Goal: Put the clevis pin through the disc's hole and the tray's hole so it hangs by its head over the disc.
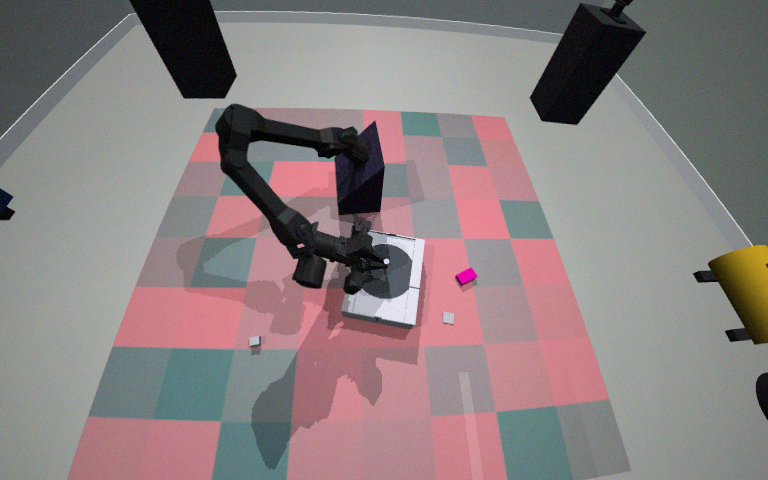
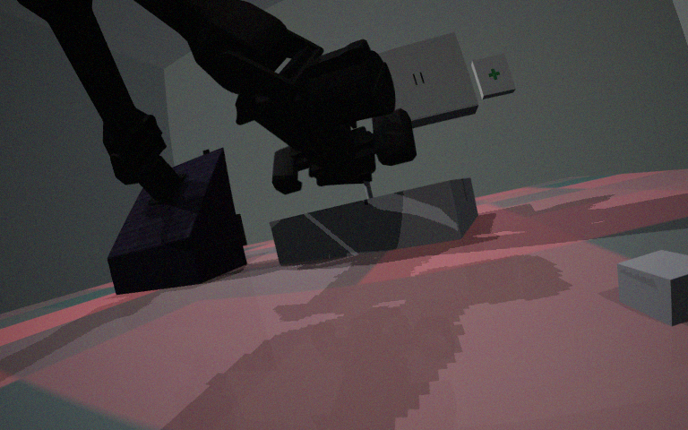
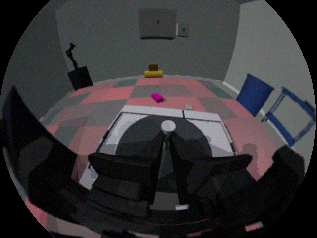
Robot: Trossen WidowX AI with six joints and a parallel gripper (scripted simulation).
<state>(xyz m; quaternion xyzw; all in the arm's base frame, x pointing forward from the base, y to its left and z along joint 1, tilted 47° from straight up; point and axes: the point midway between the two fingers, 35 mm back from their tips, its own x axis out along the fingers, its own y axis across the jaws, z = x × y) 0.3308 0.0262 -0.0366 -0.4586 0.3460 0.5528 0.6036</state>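
Now: the steel clevis pin 10 mm below my gripper tip. Round my gripper tip: dark aluminium disc (30 mm below); grey cube (180 mm ahead, 330 mm to the right, 80 mm below); steel tray (10 mm ahead, 50 mm below).
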